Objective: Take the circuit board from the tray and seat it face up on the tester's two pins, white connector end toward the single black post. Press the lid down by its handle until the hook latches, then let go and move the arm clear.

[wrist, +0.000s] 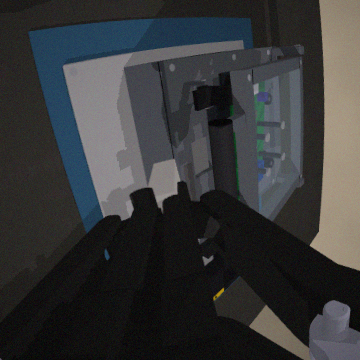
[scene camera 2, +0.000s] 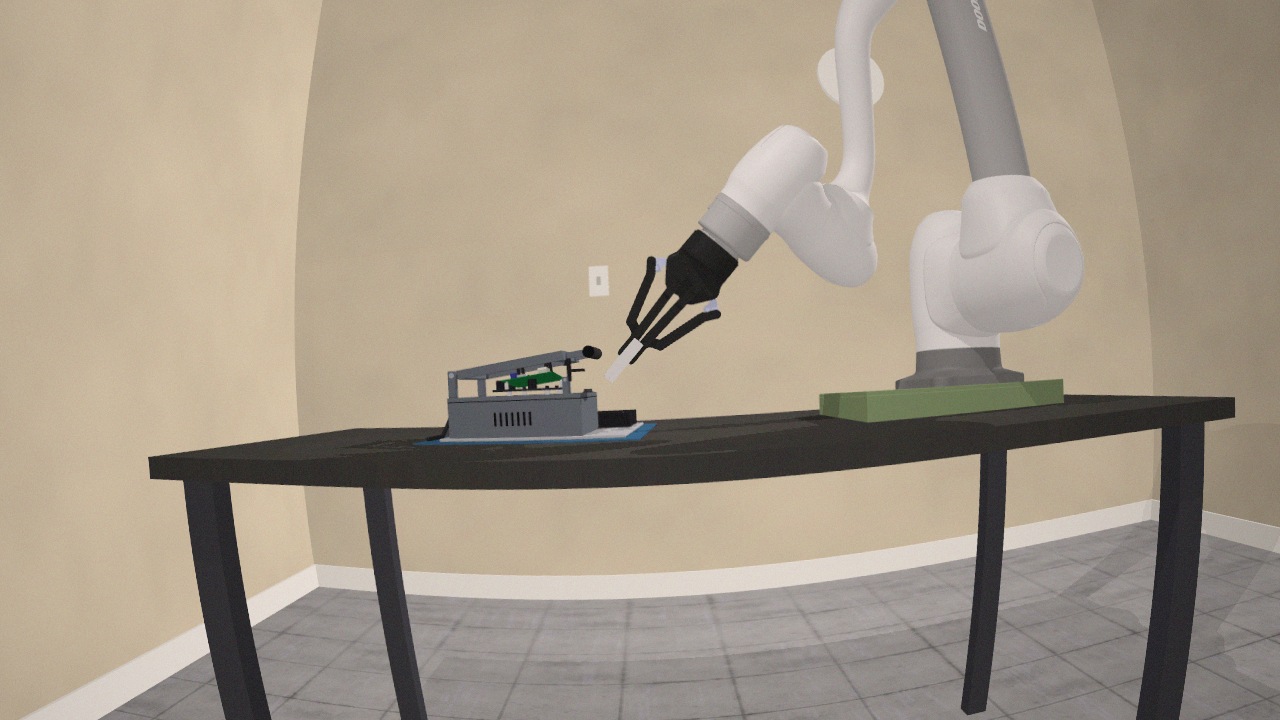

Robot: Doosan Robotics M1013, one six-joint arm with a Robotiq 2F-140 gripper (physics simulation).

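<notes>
The tester is a grey box with a hinged lid over it. The lid slopes upward toward its black handle. The green circuit board shows beneath the lid and looks tilted in the scene view; its connector end and the pins cannot be made out. A black hook part is near the handle. My gripper is shut and empty, close to the handle end and apart from the handle in the scene view. I cannot identify the tray.
The tester stands on a white plate over a blue mat on the dark table. A low black block is beside the tester. The arm's base stands on a green slab at the right.
</notes>
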